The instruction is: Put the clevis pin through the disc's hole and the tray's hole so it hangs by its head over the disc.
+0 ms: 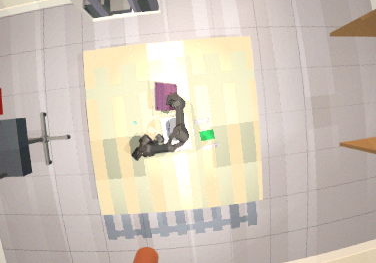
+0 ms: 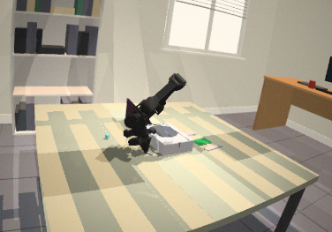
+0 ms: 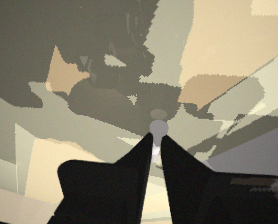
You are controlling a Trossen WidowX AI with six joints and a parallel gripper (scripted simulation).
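My gripper tip is now 14 cm to the right of the grey aluminium disc, 13 cm past it and 5 cm below it. Round my gripper tip: small cyan cube 17 cm to the right, 17 cm behind, 1 cm above; then rimmed tray 14 cm to the left, 10 cm behind, 4 cm above; then steel clevis pin right at my gripper tip.
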